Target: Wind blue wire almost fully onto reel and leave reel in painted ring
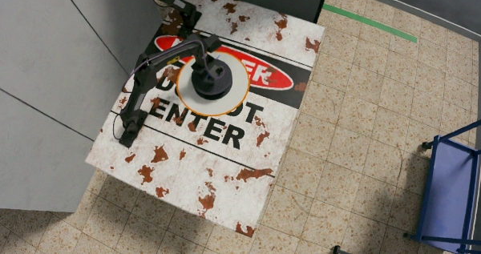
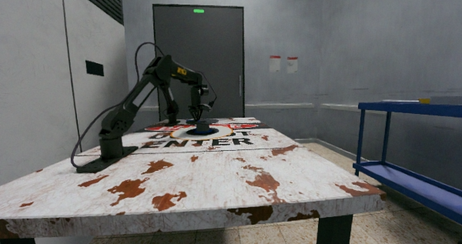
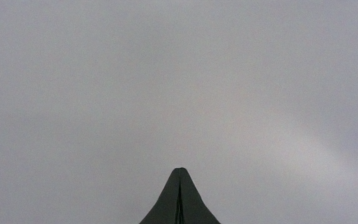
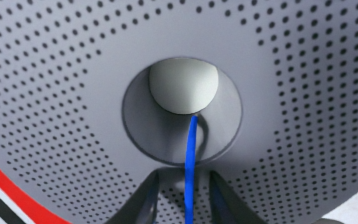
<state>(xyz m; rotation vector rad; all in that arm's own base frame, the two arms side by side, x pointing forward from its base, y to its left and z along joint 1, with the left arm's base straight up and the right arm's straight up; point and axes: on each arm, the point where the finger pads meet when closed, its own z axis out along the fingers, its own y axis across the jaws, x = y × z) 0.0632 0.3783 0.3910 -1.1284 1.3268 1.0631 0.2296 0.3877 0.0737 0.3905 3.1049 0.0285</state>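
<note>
My right hand is 3 cm short of the dark grey reel, 1 cm to the left of it and 4 cm above it. From my right hand the other things lie so: white painted ring 3 cm ahead, 1 cm to the right, 7 cm below; orange-edged painted ring 3 cm ahead, 1 cm to the right, 7 cm below.
</note>
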